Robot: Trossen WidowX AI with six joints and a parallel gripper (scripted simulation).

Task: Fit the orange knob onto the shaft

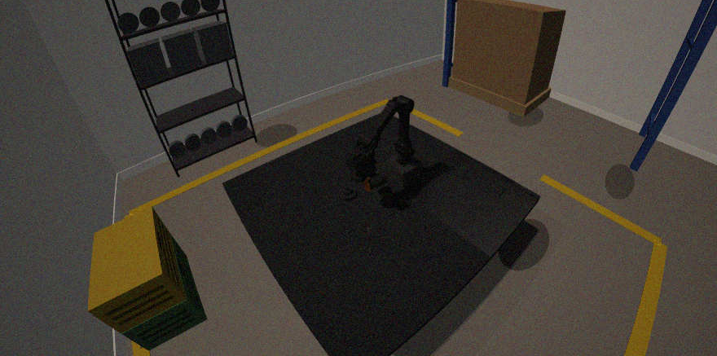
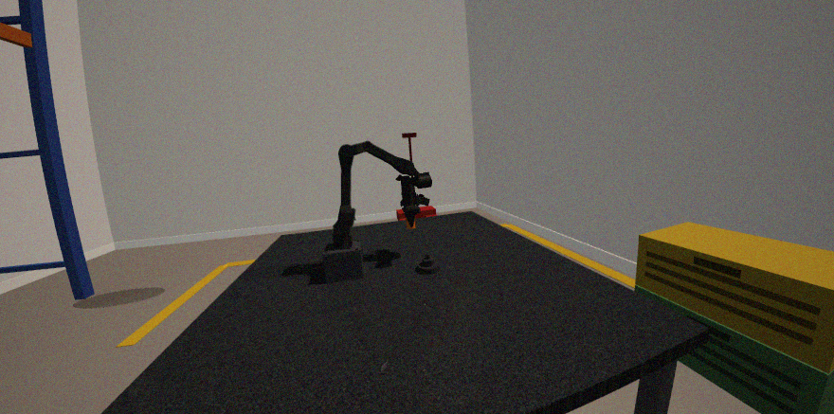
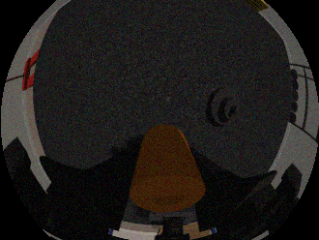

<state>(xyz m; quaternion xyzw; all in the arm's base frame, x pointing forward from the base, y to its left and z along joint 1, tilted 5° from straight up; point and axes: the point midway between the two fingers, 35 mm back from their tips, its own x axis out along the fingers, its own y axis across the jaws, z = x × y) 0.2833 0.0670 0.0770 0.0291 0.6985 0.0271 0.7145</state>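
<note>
My gripper tip is 14 cm to the left of the round pedestal, 11 cm above it and 4 cm short of it. Also, from my gripper tip: orange knob 2 cm above.
</note>
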